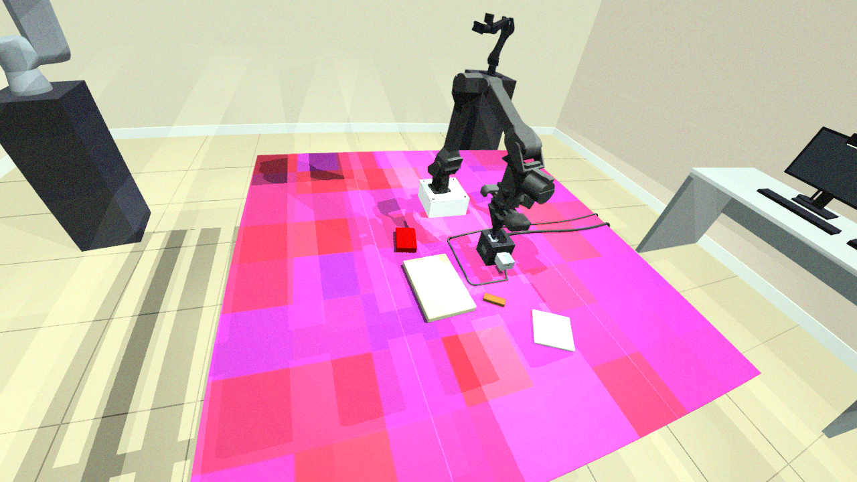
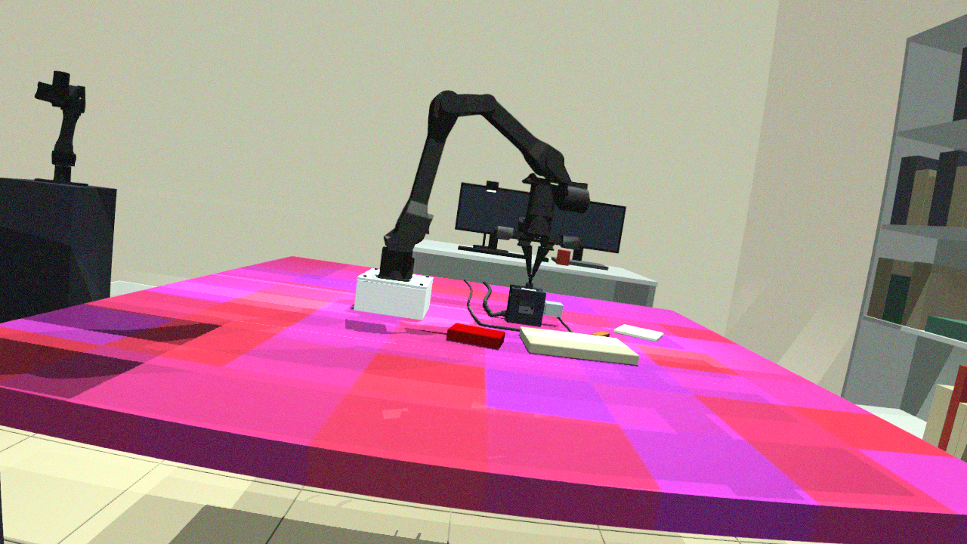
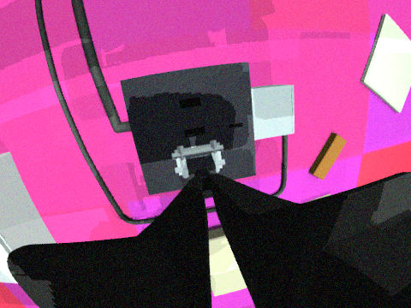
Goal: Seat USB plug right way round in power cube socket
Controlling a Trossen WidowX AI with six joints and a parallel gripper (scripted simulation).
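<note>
The USB plug is 2 cm below my gripper tip. Round my gripper tip: brown block: 15 cm ahead, 7 cm to the right, 10 cm below; then cream book: 6 cm ahead, 20 cm to the right, 10 cm below; then USB socket: 4 cm below.
</note>
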